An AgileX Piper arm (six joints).
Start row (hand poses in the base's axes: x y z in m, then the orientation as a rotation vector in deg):
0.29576 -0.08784 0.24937 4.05 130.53 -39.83
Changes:
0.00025 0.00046 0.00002 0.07 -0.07 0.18
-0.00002 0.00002 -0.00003 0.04 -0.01 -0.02
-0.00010 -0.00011 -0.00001 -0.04 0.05 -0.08
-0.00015 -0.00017 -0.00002 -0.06 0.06 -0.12
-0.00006 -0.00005 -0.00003 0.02 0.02 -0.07
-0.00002 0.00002 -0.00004 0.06 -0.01 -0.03
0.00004 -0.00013 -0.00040 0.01 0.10 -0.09
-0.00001 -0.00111 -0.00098 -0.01 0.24 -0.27
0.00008 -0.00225 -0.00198 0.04 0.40 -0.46
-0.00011 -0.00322 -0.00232 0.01 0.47 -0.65
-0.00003 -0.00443 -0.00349 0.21 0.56 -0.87
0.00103 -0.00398 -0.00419 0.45 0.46 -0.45
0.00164 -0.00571 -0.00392 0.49 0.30 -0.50
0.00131 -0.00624 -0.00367 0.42 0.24 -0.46
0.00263 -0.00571 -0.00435 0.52 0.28 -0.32
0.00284 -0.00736 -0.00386 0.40 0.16 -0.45
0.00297 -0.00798 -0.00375 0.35 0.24 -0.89
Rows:
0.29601 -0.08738 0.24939 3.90 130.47 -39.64
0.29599 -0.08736 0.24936 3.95 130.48 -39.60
0.29589 -0.08747 0.24935 4.01 130.52 -39.70
0.29574 -0.08764 0.24933 4.10 130.57 -39.84
0.29568 -0.08769 0.24930 4.18 130.60 -39.86
0.29566 -0.08767 0.24926 4.25 130.62 -39.81
0.29570 -0.08780 0.24886 4.32 130.73 -39.86
0.29569 -0.08891 0.24788 4.55 130.98 -40.06
0.29577 -0.09116 0.24590 4.96 131.43 -40.33
0.29566 -0.09438 0.24358 5.56 131.95 -40.74
0.29563 -0.09881 0.24009 6.48 132.65 -41.05
0.29666 -0.10279 0.23590 7.06 133.30 -40.85
0.29830 -0.10850 0.23198 7.77 133.82 -40.60
0.29961 -0.11474 0.22831 8.42 134.25 -40.39
0.30224 -0.12045 0.22396 8.94 134.74 -40.00
0.30508 -0.12781 0.22010 9.60 135.08 -39.79
0.30805 -0.13579 0.21635 10.74 135.50 -39.86

